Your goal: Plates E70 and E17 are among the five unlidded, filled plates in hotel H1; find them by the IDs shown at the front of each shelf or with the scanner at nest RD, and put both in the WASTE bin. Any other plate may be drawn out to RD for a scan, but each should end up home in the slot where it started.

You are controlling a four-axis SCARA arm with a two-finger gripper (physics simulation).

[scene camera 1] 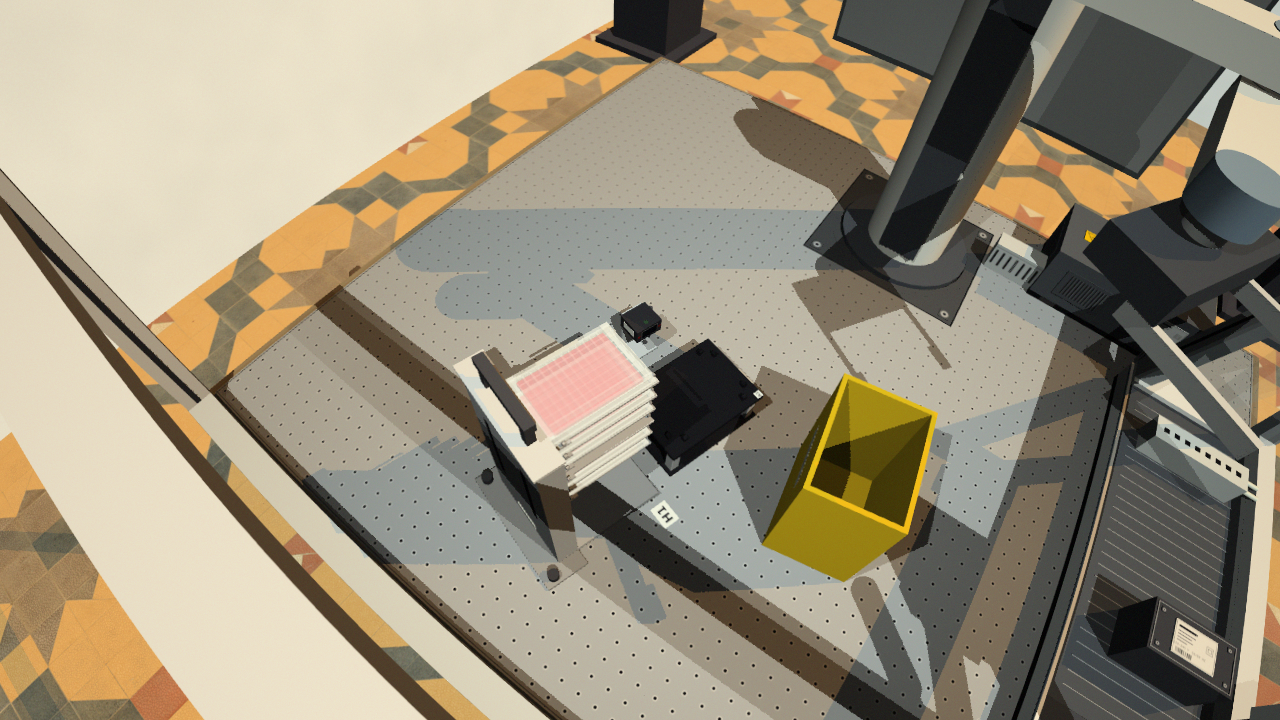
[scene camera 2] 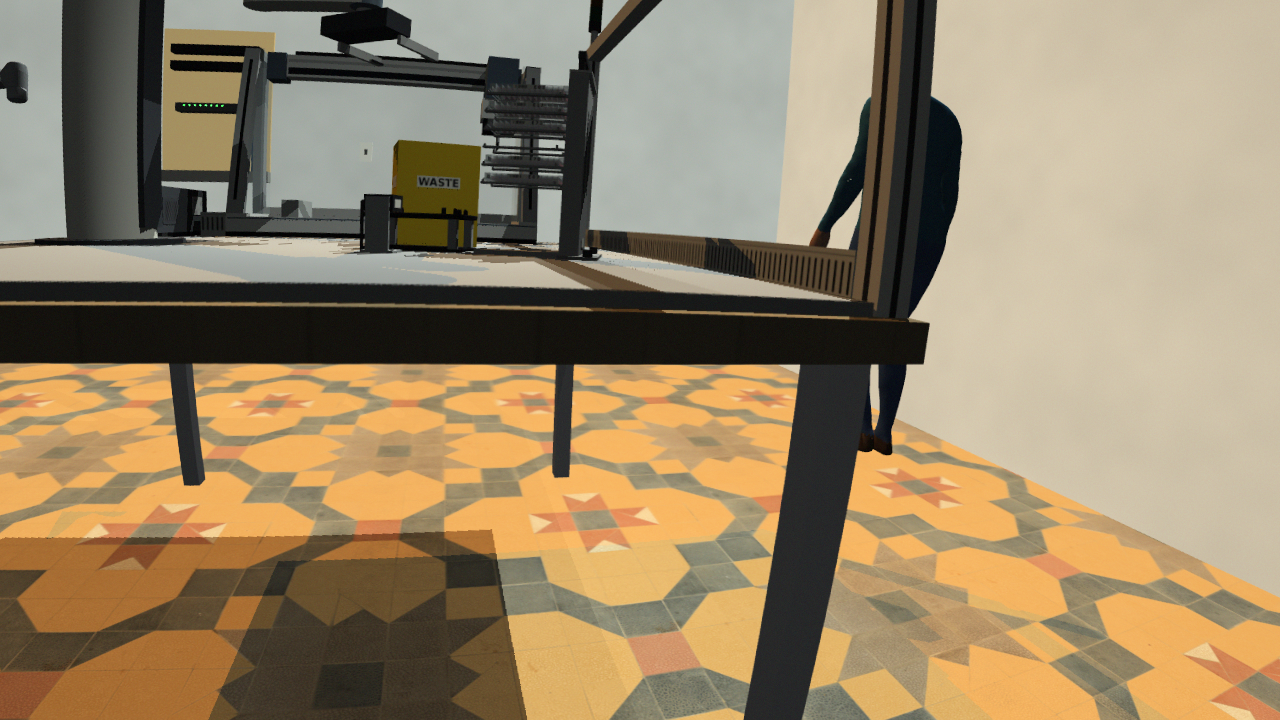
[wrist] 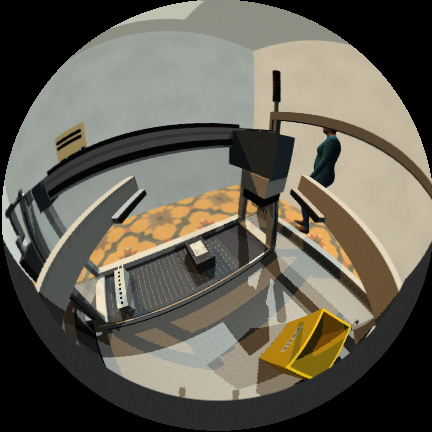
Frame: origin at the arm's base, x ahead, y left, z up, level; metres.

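Where they show: gripper, between the fingertips: (scene camera 2: 407,59) (wrist: 217,180); arm's base, origin of its link: (scene camera 1: 901,244).
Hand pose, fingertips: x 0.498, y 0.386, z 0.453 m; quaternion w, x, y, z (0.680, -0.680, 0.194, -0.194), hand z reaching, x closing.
Each offset is from my fingertips to the top centre of the thing. "*": to the spot under its first point. Level surfaces: height alone.
My gripper (wrist: 217,180) is open and empty in the wrist view. It hangs high over the bench, away from hotel H1 (scene camera 1: 559,514) (scene camera 2: 575,170), and its arm shows at the right edge of scene camera 1. The hotel holds a stack of white-rimmed plates; the top plate @(dx +0.246, dy -0.558, dz -0.172 m) (scene camera 1: 586,380) is filled pink and has no lid. The shelf IDs are too small to read. The black nest RD @(dx +0.076, dy -0.509, dz -0.370 m) (scene camera 1: 707,394) beside the hotel bears no plate. A small black scanner @(dx +0.026, dy -0.635, dz -0.356 m) (scene camera 1: 640,320) stands behind it. The yellow WASTE bin @(dx +0.089, dy -0.276, dz -0.240 m) (scene camera 1: 836,541) (scene camera 2: 438,161) (wrist: 280,350) stands upright; no plate shows in the visible part of its inside.
The arm's thick column (scene camera 1: 939,143) (scene camera 2: 102,116) stands on a dark base plate. A dark gantry @(* dx -0.081, dy +0.237, dz +0.028 m) (scene camera 2: 384,69) (wrist: 150,145) spans a ribbed deck @(dz -0.391 m) (wrist: 160,285), which bears a black box with a white label @(* dx +0.024, dy +0.154, dz -0.321 m) (wrist: 200,255). A person (scene camera 2: 935,179) (wrist: 326,160) stands beyond the bench edge.
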